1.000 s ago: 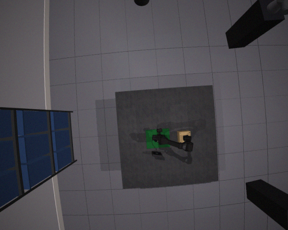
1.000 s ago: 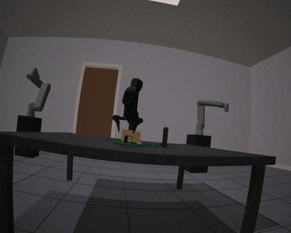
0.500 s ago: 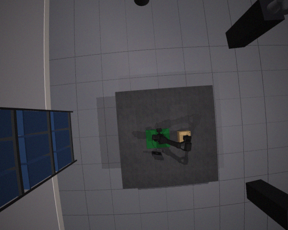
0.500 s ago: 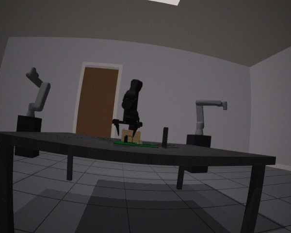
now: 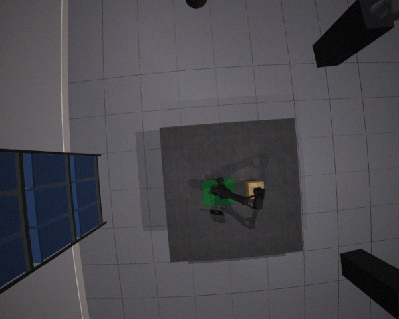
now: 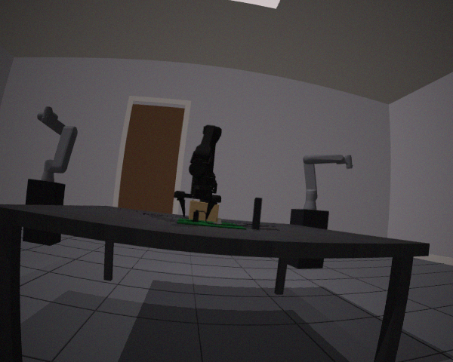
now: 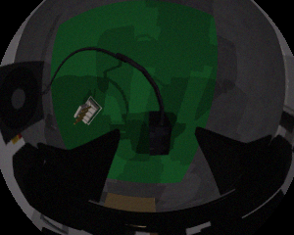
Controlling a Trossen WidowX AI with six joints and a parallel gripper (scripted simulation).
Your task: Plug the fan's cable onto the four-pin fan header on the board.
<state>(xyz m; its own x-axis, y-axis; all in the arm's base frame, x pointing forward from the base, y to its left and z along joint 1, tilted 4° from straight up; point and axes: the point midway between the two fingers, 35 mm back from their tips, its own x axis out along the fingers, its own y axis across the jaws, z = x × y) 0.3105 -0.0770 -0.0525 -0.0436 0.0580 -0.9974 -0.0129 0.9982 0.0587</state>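
Right now the black fan plug is 1 cm ahead of my gripper tip and 1 cm above it. From my gripper tip the other things lie so: white fan header (9 cm to the left, 2 cm below, 2 cm ahead); green circuit board (5 cm to the left, 3 cm below, 2 cm ahead); black fan (22 cm to the left, 7 cm ahead, 4 cm above).
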